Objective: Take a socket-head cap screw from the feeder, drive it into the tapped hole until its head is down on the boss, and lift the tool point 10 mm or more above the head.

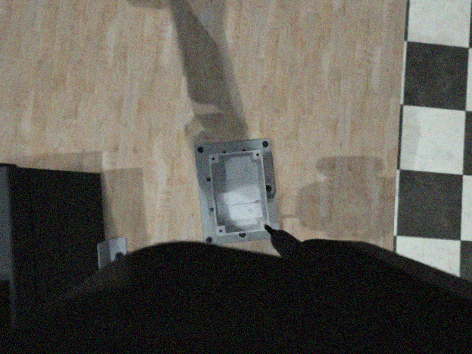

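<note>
The grey metal housing [204,200] lies on the wooden surface at the centre, an open rectangular box on a wider flange. Small holed bosses show at its upper left corner [213,158], upper right corner [257,155] and lower left corner [221,230]. My screwdriver [267,228] is a dark, tapered tool; its tip overlaps the housing's lower right inner corner and hides most of the boss there. Its height above the boss cannot be told. No screw can be made out at the dark tip. A feeder is not clearly identifiable.
A tall black box [55,215] stands at the left, with a small light grey block [113,249] with a dark spot beside it. A black-and-white checkered board [433,140] runs along the right. The dark arm body covers the bottom; shadows fall around the housing.
</note>
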